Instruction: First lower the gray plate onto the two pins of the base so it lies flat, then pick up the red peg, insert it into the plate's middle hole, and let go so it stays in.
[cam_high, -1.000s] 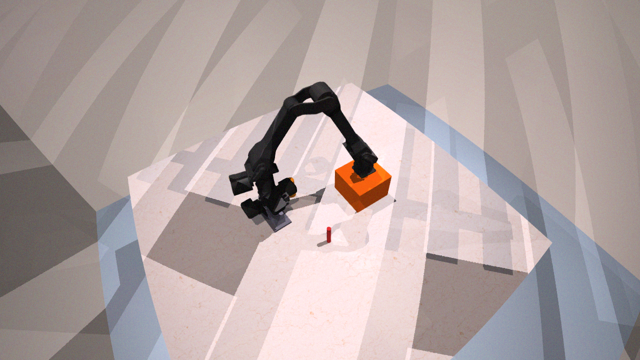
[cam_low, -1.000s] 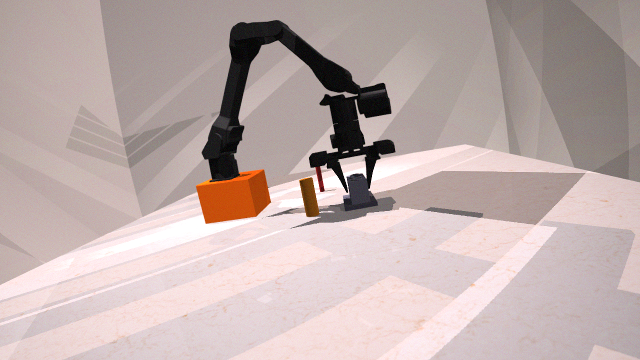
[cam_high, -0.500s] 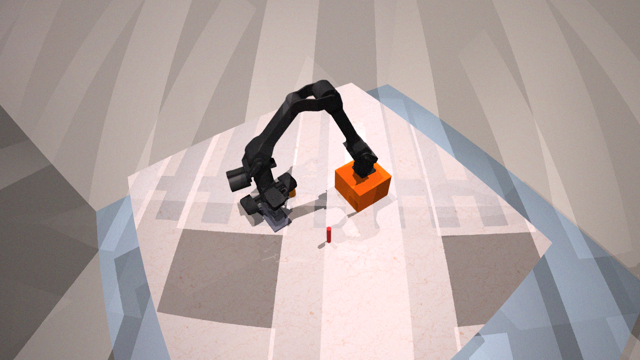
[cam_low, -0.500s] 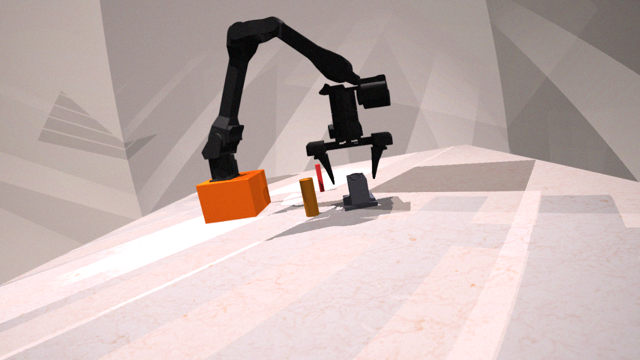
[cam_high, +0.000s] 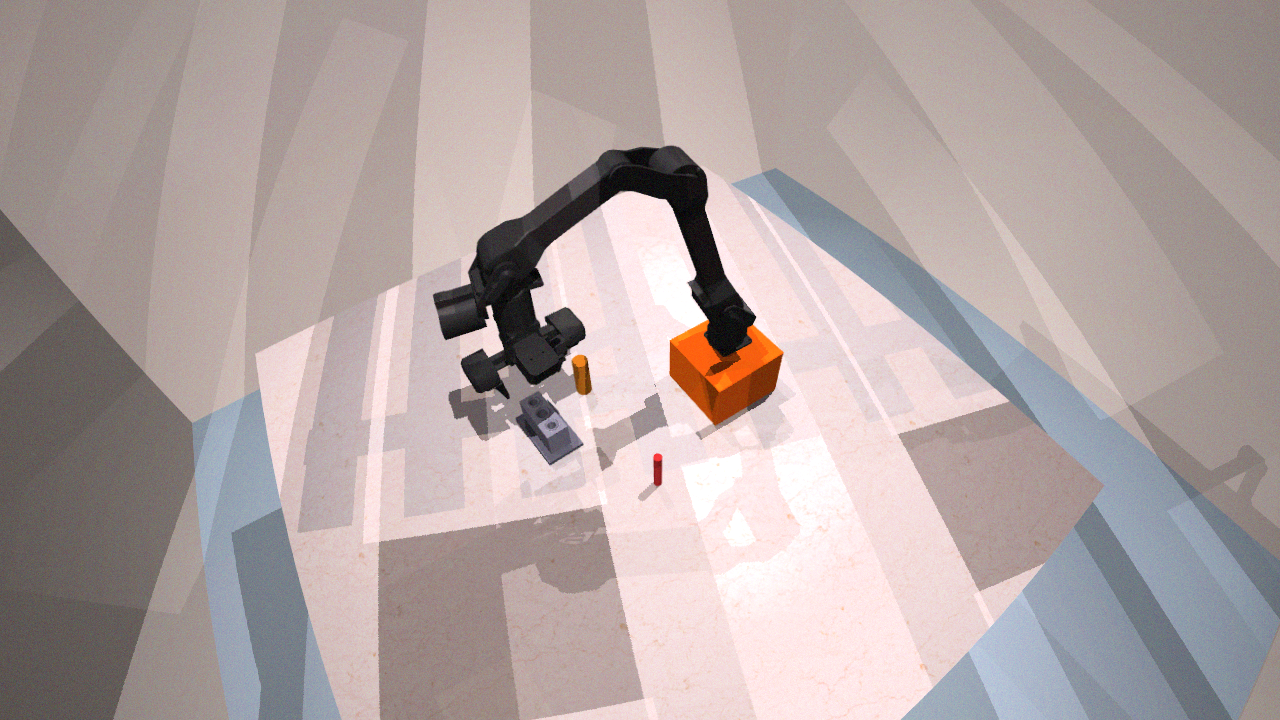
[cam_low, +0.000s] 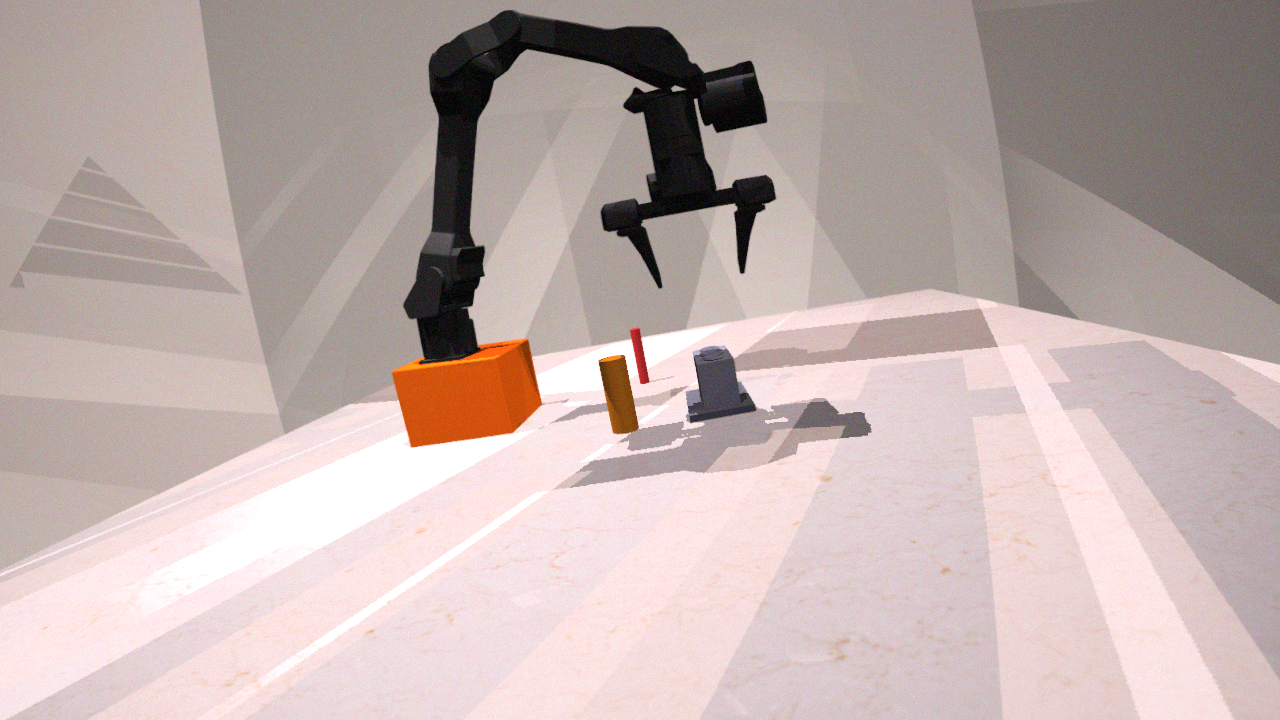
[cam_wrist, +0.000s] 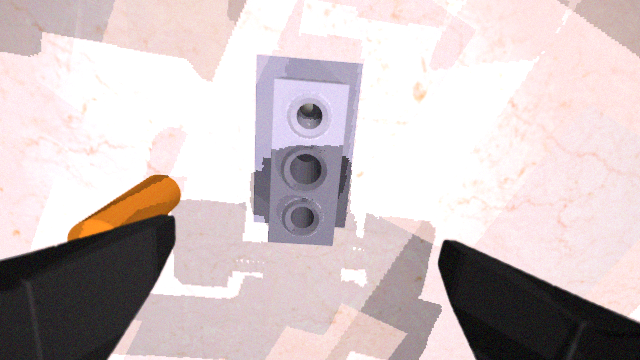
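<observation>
My gripper tip is now 180 mm to the right of the red peg, 120 mm past it and 100 mm above it. Also, from my gripper tip: gray base 130 mm below; gray plate 100 mm below; orange-brown cylinder 100 mm below, 100 mm behind, 60 mm to the right.
</observation>
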